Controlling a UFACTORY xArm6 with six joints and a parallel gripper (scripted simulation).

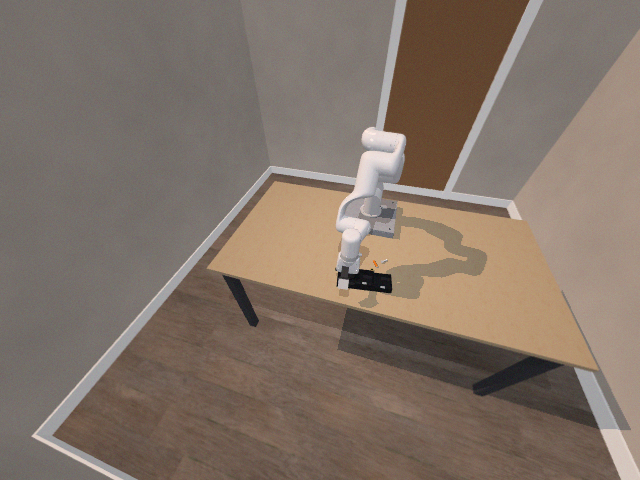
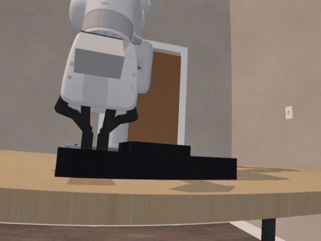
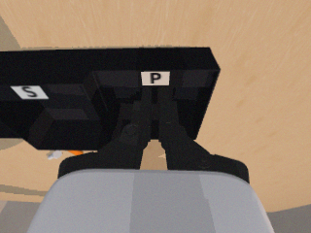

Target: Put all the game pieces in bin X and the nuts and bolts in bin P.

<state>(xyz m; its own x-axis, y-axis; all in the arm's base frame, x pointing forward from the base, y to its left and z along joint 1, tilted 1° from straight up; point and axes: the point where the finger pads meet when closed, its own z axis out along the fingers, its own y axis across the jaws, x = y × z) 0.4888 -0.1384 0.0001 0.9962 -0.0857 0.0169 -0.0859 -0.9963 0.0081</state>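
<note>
The black bin lies 80 mm to the left of my hand and 10 mm below it. From my hand the other things lie so: orange battery: 150 mm to the left, 110 mm behind, 30 mm below; then white domino: 130 mm behind, 30 mm to the right, 30 mm below; then yellow nut: 130 mm to the left, 70 mm behind, 30 mm below.
</note>
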